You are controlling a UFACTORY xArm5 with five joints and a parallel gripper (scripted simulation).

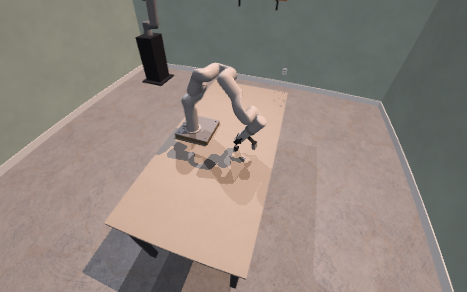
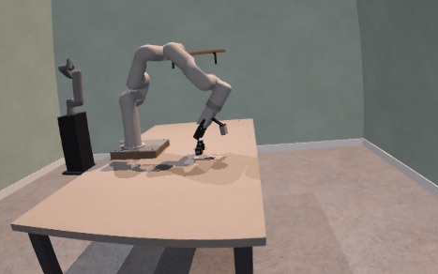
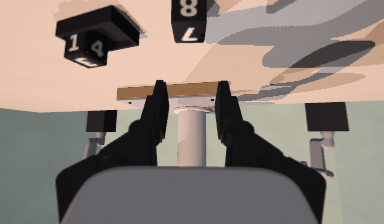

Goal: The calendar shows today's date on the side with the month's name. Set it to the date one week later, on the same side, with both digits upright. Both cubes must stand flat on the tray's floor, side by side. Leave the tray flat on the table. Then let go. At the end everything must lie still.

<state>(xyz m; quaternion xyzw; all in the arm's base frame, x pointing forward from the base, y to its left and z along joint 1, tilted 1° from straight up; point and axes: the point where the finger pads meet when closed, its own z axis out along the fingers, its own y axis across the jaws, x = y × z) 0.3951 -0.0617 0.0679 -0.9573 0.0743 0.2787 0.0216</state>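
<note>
Right now the black cube is 9 cm below my hand and 1 cm behind it. The rest, counted from my hand: black calendar tray: 11 cm to the left, 9 cm below, 2 cm behind.
</note>
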